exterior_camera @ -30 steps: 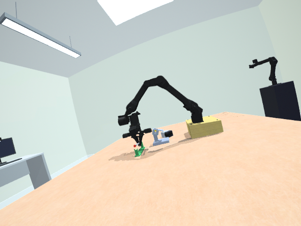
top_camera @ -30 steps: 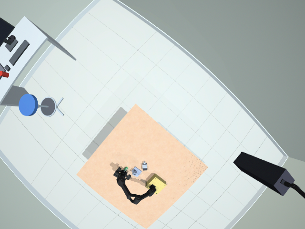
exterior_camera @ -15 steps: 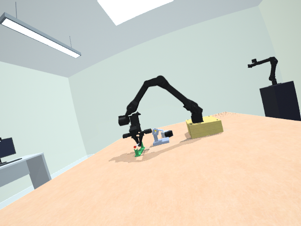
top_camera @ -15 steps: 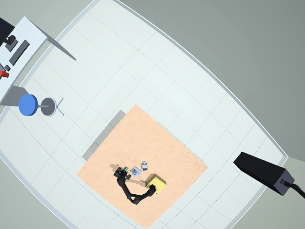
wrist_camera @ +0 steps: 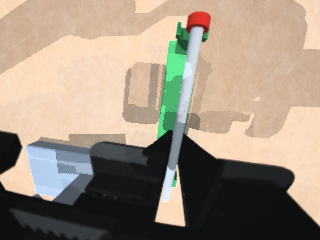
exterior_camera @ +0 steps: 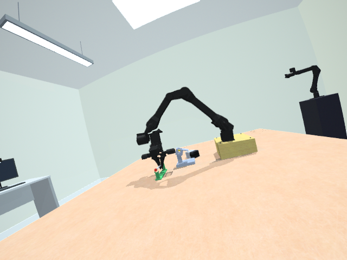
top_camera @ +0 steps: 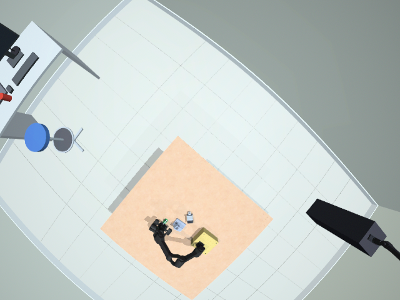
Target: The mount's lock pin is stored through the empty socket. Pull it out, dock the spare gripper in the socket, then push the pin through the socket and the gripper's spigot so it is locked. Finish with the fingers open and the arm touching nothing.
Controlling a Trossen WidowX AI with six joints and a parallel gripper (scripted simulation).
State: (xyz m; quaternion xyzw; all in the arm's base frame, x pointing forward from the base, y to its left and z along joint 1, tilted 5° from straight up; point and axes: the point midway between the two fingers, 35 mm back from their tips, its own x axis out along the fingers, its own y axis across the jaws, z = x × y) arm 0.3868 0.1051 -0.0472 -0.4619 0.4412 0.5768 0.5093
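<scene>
Now: gripper tip 2 cm to the right of the green stand. The rest, counted from my gripper tip: mount (11 cm behind, 9 cm to the right, 3 cm above); then spare gripper (14 cm behind, 23 cm to the right).
</scene>
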